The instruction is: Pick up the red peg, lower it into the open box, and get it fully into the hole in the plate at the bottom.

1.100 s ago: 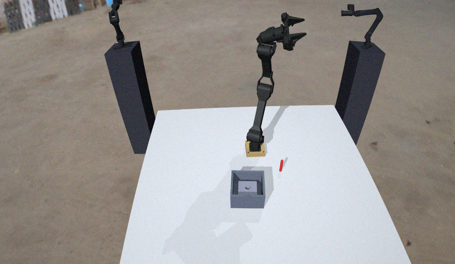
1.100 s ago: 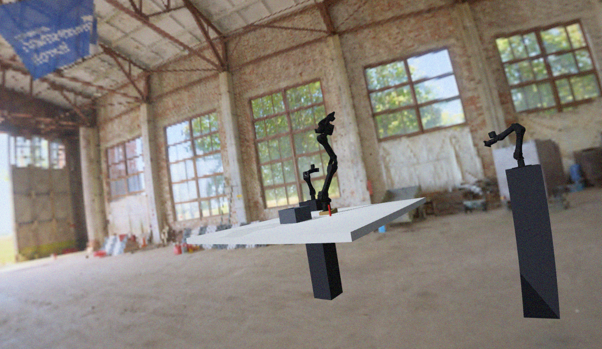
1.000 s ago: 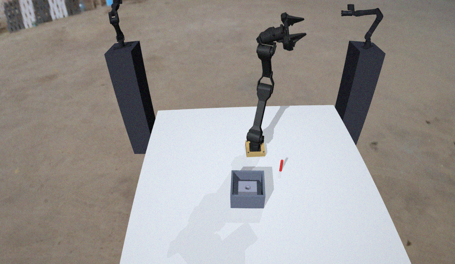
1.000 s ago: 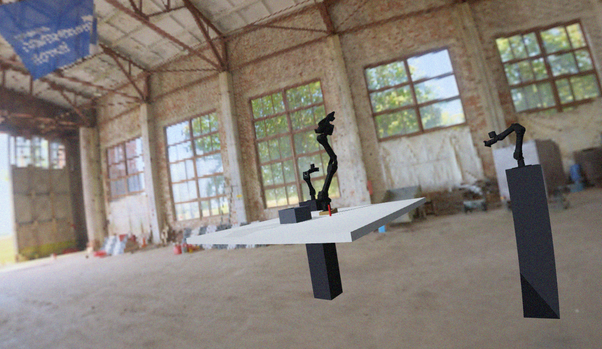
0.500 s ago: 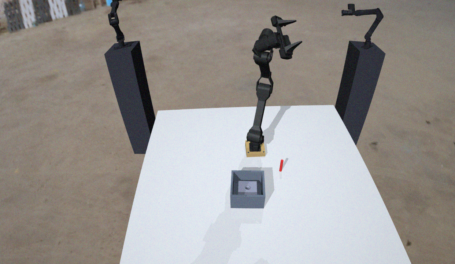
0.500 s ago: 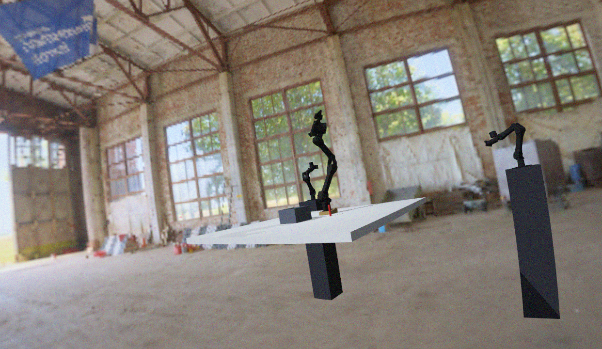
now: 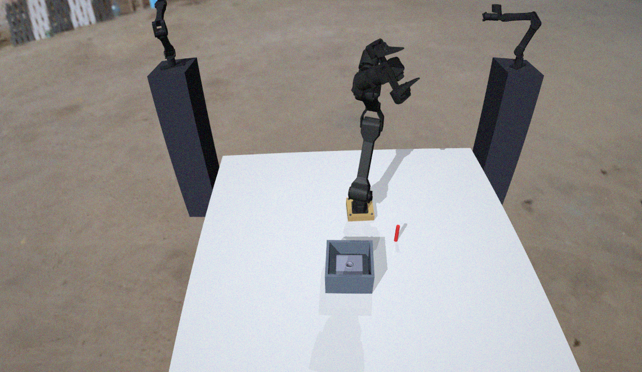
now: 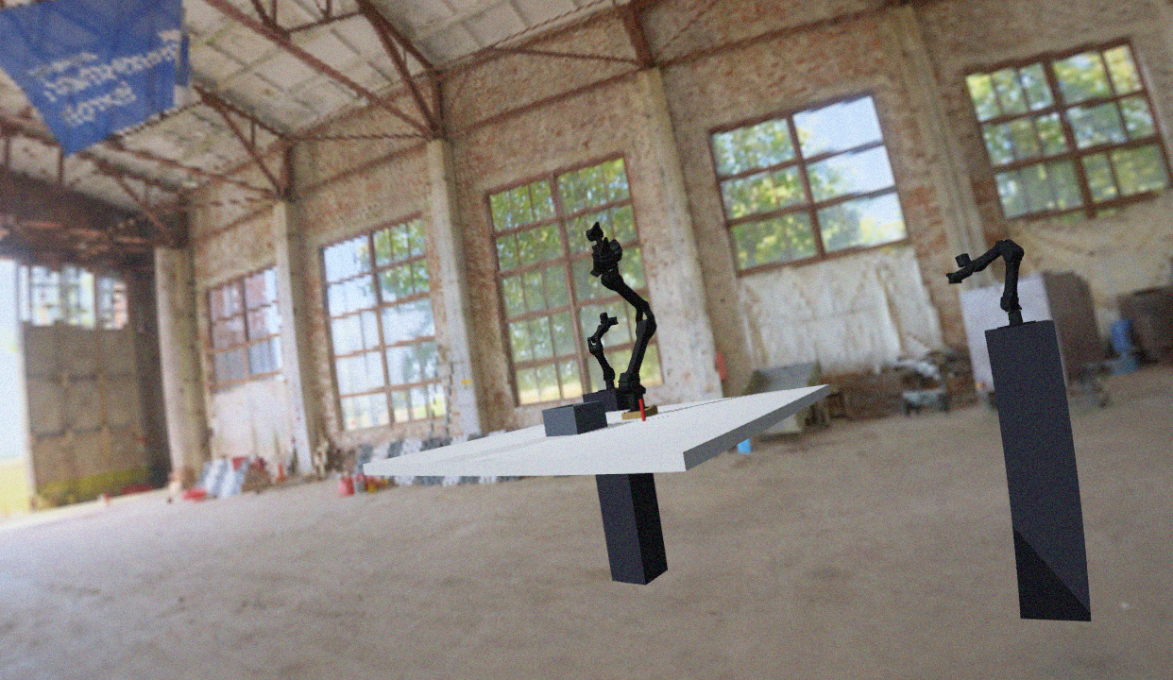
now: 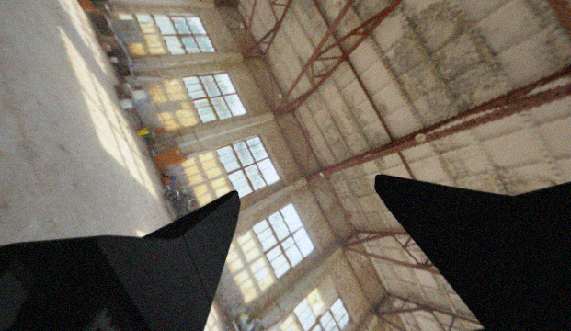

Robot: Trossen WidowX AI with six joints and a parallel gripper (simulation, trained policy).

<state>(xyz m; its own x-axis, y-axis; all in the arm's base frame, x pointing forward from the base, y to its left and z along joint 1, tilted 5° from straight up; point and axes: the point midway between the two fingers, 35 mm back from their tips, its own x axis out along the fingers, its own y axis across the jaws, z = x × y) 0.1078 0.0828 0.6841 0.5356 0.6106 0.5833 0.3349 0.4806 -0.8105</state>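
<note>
My gripper tip is 3 cm past the red peg, 3 cm to the right of it and 68 cm above it. Also, from my gripper tip: light plate: 13 cm ahead, 16 cm to the right, 68 cm below; grey box: 13 cm ahead, 16 cm to the right, 69 cm below.
</note>
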